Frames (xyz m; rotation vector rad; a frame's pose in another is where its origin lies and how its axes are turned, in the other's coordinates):
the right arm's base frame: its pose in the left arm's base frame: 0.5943 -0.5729 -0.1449 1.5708 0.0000 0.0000
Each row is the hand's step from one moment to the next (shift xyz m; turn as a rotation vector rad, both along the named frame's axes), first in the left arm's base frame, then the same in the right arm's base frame.
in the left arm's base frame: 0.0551 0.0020 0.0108 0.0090 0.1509 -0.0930
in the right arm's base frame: 0.0551 0.0108 -0.0020 0.0090 -0.0930 -0.1509
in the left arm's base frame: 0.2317 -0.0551 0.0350 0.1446 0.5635 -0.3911
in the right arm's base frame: 0.2317 0.0350 0.0551 0.1446 -0.3911 -0.5635
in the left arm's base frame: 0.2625 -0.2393 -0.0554 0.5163 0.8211 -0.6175
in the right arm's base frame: 0.2625 -0.0554 0.2393 0.5163 -0.6175 -0.8211
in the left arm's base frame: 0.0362 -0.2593 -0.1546 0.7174 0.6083 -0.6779
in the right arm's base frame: 0.0362 -0.1546 0.2593 0.7174 -0.6779 -0.6083
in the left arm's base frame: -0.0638 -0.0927 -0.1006 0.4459 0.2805 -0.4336
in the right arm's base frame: -0.0638 -0.1006 0.0927 0.4459 -0.4336 -0.2805
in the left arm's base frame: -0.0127 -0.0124 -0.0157 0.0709 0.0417 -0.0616
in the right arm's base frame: -0.0127 -0.0157 0.0124 0.0709 -0.0616 -0.0417
